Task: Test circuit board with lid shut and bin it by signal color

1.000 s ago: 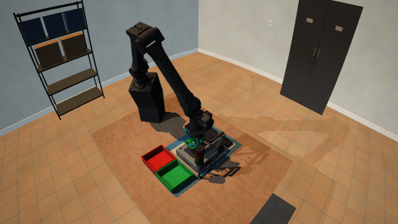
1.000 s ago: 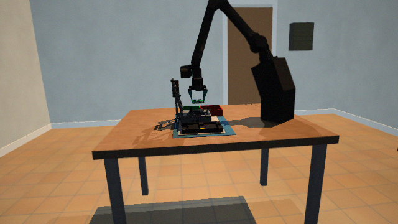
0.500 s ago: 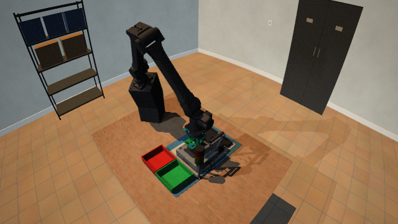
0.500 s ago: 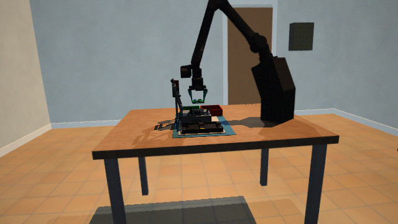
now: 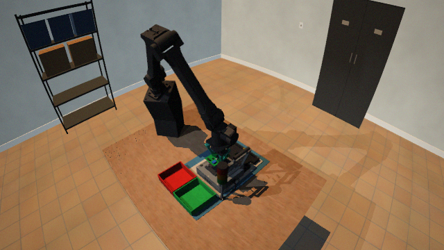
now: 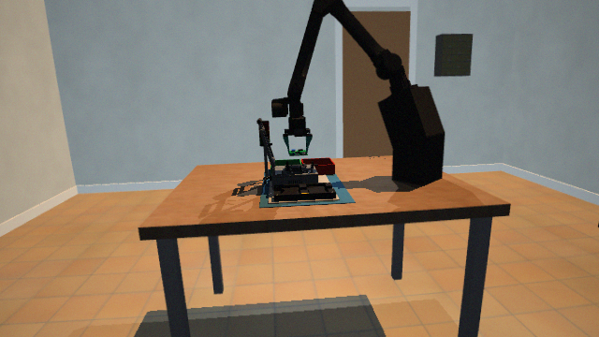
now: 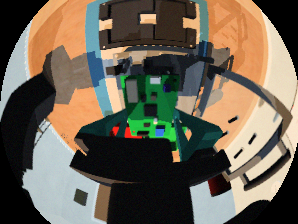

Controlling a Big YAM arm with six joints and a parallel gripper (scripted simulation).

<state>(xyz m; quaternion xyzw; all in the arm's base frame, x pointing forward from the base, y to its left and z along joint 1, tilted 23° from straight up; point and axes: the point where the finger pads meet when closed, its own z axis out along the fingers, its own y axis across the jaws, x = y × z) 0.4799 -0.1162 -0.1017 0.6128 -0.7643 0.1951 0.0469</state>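
The green circuit board is right at my hand. Round my hand: green bin: 210 mm to the right, 120 mm below; tester lid: 120 mm ahead, 30 mm to the right, 50 mm above; red bin: 150 mm behind, 170 mm to the right, 120 mm below.
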